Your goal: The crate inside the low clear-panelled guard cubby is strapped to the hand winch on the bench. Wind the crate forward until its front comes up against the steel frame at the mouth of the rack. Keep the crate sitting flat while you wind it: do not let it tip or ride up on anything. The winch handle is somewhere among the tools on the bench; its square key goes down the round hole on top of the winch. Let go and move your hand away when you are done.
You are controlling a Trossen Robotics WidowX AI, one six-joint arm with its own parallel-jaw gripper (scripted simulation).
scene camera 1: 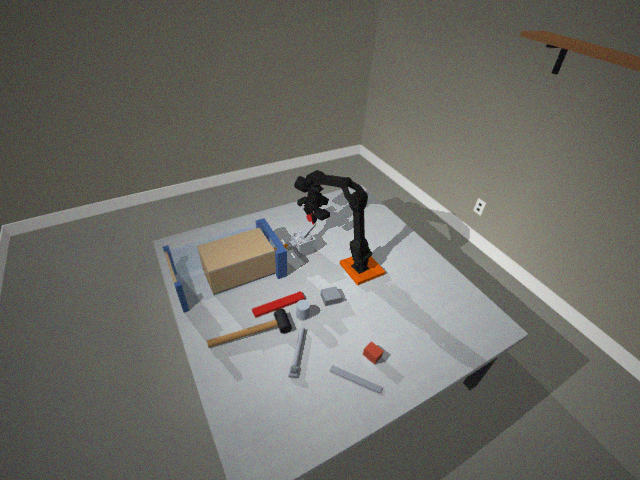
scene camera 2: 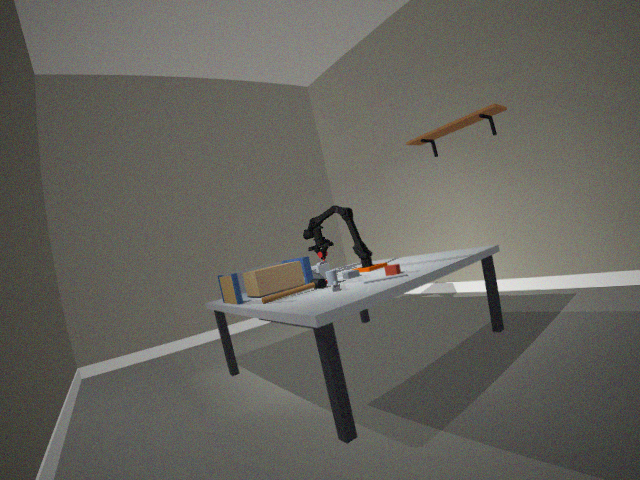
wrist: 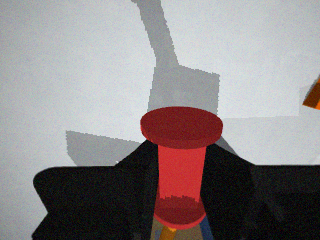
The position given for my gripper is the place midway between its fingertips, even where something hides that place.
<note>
In view: my gripper [wrist: 173, 134], a red knob [wrist: 182, 133] and a hammer [scene camera 1: 281, 320].
The wrist view does not show the hammer: it is out of frame.
</note>
